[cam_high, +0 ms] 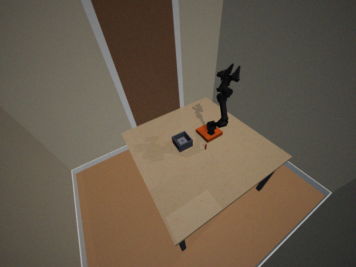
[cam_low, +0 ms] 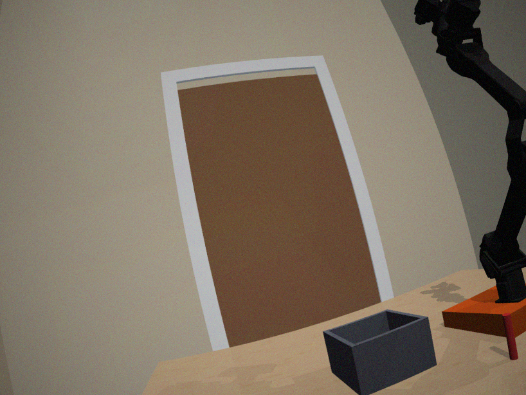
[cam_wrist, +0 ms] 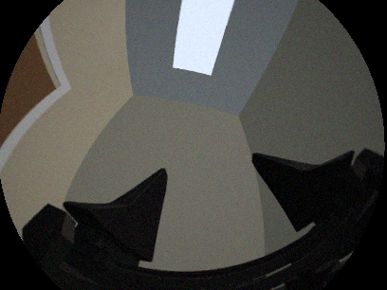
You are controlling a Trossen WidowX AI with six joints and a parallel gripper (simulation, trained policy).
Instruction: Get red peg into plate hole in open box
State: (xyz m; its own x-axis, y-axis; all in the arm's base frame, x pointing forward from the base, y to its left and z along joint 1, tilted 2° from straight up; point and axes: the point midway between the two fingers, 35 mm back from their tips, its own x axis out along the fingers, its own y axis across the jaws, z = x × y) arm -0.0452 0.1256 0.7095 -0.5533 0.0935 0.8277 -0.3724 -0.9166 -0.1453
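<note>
The red peg is 24 cm ahead of my gripper tip, 1 cm to the left of it and 75 cm below it. From my gripper tip the other things lie so: light grey plate 39 cm ahead, 20 cm to the right, 74 cm below; dark grey box 39 cm ahead, 20 cm to the right, 76 cm below.
</note>
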